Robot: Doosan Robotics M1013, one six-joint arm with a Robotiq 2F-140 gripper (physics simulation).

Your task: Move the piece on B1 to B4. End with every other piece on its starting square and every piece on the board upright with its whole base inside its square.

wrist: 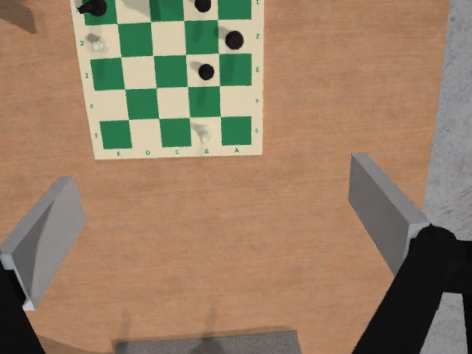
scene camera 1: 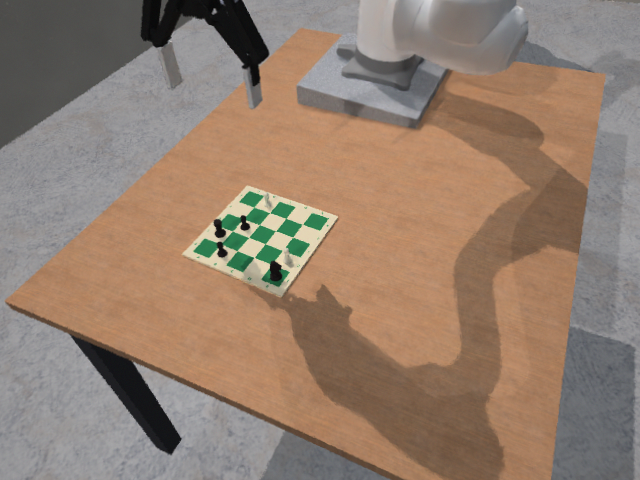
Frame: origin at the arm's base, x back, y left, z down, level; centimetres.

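Seen in the pictures: gripper, between the fingertips: [wrist: 213, 188] [scene camera 1: 214, 94]; arm's base, origin of its link: [scene camera 1: 383, 66].
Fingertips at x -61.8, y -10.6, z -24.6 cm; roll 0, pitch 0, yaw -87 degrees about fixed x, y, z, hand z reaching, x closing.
Observation:
Pixels of each thing's top centre, then the offset from my fingertips to it. "pt": a spot on its surface instead. Level surfaces: height alone.
- B1, centre of its top: [wrist: 201, 3] [scene camera 1: 219, 242] dz +24.7, dx -9.0, dy +0.3 cm
- Square B4, a spot on its surface: [wrist: 204, 101] [scene camera 1: 256, 216] pt dz +27.8, dx +2.1, dy +1.9 cm
- B3, centre of its top: [wrist: 205, 76] [scene camera 1: 242, 215] dz +24.7, dx -1.4, dy +1.1 cm
- B5, centre of its top: [wrist: 204, 140] [scene camera 1: 265, 192] dz +24.7, dx +6.0, dy +2.5 cm
- A2, centre of its top: [wrist: 235, 42] [scene camera 1: 217, 221] dz +24.5, dx -4.5, dy -2.6 cm
- E1, centre of its top: [wrist: 85, 7] [scene camera 1: 274, 262] dz +23.9, dx -10.6, dy +12.2 cm
- E2, centre of its top: [wrist: 94, 47] [scene camera 1: 285, 248] dz +24.7, dx -6.4, dy +12.5 cm
- board, centre of its top: [wrist: 170, 71] [scene camera 1: 262, 234] dz +27.8, dx -2.0, dy +5.3 cm
- wooden table, height of its surface: dz +28.4 cm
The black piece on B1 [scene camera 1: 221, 251] [wrist: 203, 4] stands upright, partly cut off by the top edge of the wrist view. Square B4 [scene camera 1: 256, 215] [wrist: 204, 101] is bare green, between a black piece on B3 [scene camera 1: 244, 224] [wrist: 206, 72] and a pale piece on B5 [scene camera 1: 267, 200] [wrist: 204, 132]. A black piece on A2 [scene camera 1: 219, 229] [wrist: 234, 40], a black knight on E1 [scene camera 1: 275, 272] [wrist: 97, 7] and a pale piece on E2 [scene camera 1: 288, 257] [wrist: 101, 45] also stand upright. My gripper [scene camera 1: 212, 96] [wrist: 213, 188] is wide open and empty, high above the table on the row-5 side of the board.
The board [scene camera 1: 283, 292] [wrist: 177, 156] lies flat on the wooden table [scene camera 1: 361, 170] [wrist: 215, 225]. The grey robot base plate [scene camera 1: 356, 105] [wrist: 250, 342] is beyond its row-5 side. The arm's shadow falls across the table and reaches the board's row-1 edge.

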